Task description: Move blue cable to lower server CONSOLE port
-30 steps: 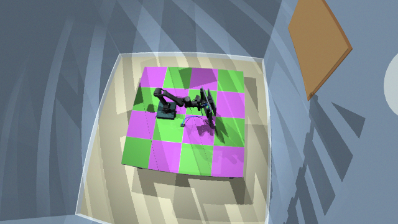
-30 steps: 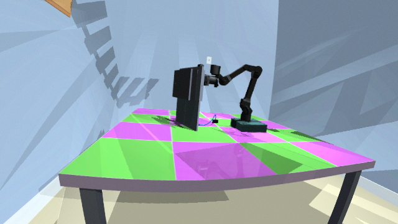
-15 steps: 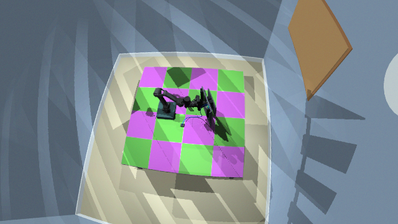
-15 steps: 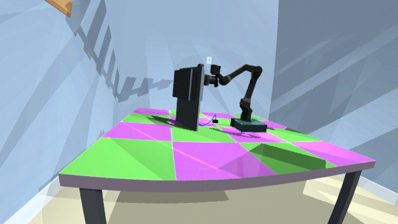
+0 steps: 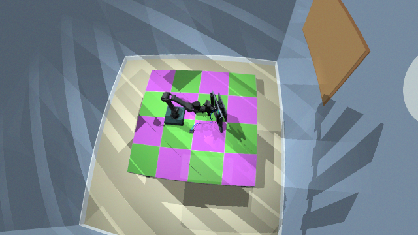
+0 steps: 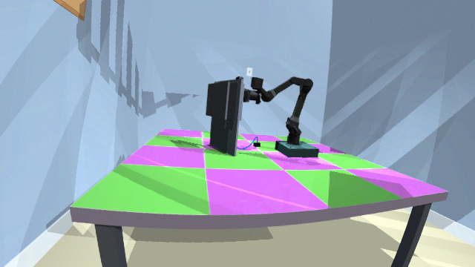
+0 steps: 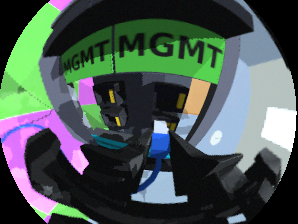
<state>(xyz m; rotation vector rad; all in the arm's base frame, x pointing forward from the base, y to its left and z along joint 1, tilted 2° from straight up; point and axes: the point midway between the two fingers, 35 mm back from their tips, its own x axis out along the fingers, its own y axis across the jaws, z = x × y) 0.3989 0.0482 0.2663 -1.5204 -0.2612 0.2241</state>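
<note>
Right now the blue plug is right at my gripper tip. Round my gripper tip: small black block (30 cm below, 23 cm behind, 17 cm to the right).
</note>
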